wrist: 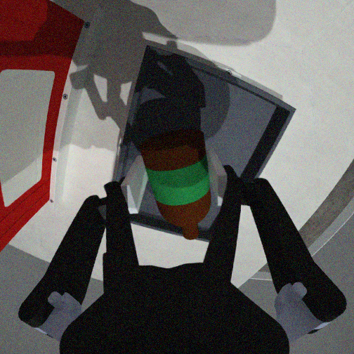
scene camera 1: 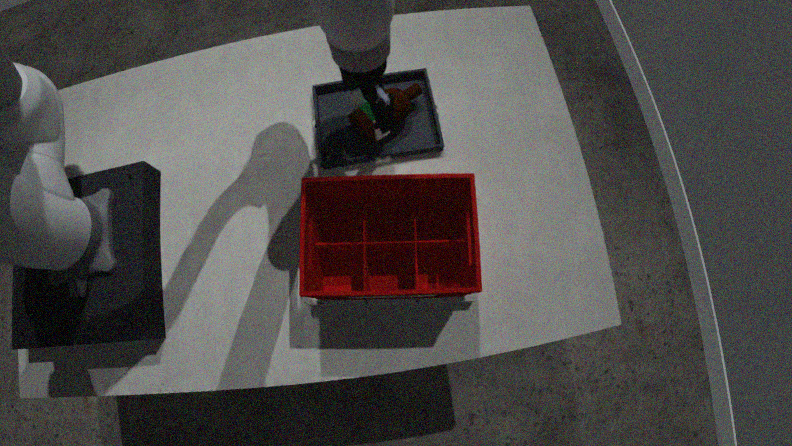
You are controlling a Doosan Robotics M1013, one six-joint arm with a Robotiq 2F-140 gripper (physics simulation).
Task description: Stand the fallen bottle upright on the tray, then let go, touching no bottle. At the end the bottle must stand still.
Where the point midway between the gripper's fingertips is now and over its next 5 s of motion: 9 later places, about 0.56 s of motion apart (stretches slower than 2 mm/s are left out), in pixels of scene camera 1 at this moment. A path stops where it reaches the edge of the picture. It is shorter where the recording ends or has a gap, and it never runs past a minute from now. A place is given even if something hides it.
The gripper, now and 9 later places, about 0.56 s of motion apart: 371, 120; 363, 73; 365, 72; 366, 71; 367, 71; 368, 69; 371, 66; 364, 70; 368, 64; 372, 63
